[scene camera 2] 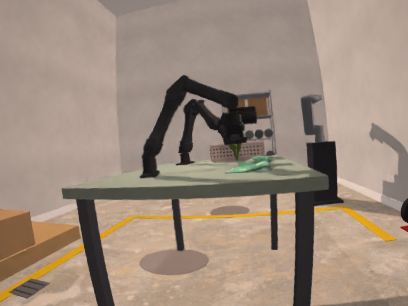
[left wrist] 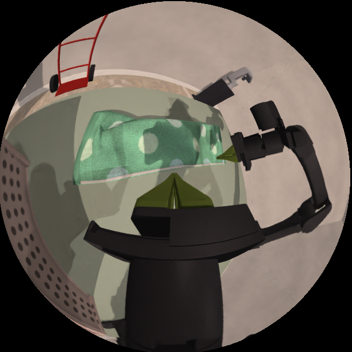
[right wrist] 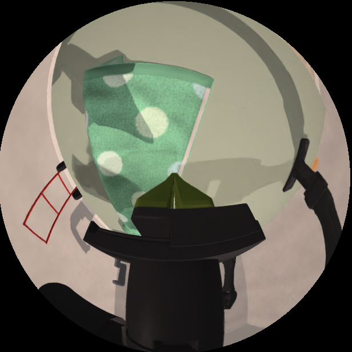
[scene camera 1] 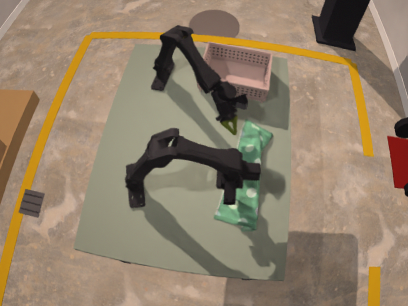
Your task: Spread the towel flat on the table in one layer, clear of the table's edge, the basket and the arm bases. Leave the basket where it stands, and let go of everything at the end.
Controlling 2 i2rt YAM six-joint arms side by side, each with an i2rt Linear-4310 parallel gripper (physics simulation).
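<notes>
The green towel with pale dots (scene camera 1: 249, 212) (scene camera 2: 250, 166) (left wrist: 170, 145) (right wrist: 150, 97) lies on the table as a long, narrow, folded strip. Its upper end is creased, with a corner sticking out at the right in scene camera 1; a darker folded band runs along its other end. My left gripper (scene camera 1: 235, 133) (left wrist: 174, 176) is shut and empty, beside the towel's pink-hemmed long edge near the upper end. My right gripper (left wrist: 216, 157) (right wrist: 173, 176) is shut, with no cloth seen between its fingers, over the hemmed edge; its tips are hidden under the arm in scene camera 1.
The pink basket (scene camera 1: 250, 55) (scene camera 2: 220, 152) (left wrist: 22, 215) stands on the table (scene camera 1: 110, 215) (scene camera 2: 200, 192) at the top right in scene camera 1, above the towel. The arm bases (scene camera 1: 159, 82) (scene camera 1: 136, 199) stand left of the towel. The table's right edge runs near the towel.
</notes>
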